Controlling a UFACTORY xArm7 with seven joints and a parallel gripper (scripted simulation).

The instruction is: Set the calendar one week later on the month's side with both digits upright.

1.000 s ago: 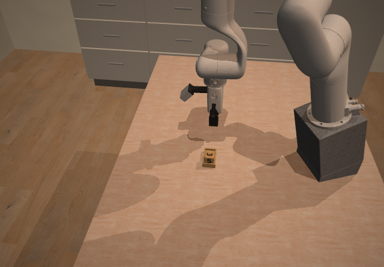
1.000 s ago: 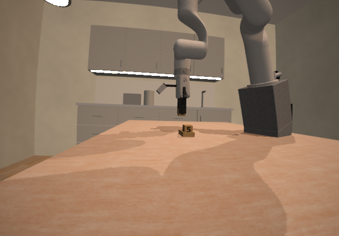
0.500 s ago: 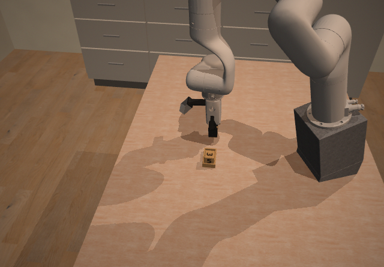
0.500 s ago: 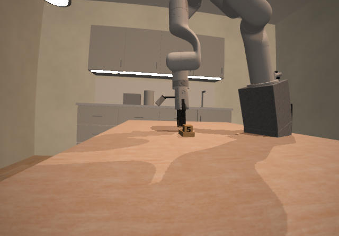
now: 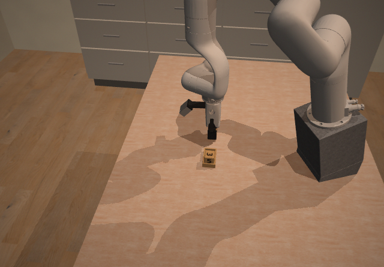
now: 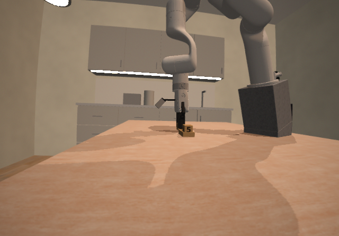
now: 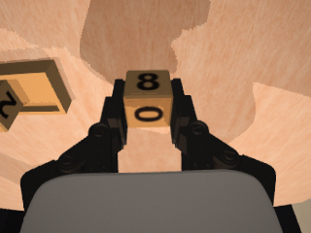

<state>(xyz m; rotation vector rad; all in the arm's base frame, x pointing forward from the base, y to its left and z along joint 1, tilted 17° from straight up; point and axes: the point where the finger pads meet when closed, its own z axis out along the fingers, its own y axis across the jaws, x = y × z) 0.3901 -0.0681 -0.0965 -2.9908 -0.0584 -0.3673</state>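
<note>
My hand is 10 mm above the wooden cube.
</note>
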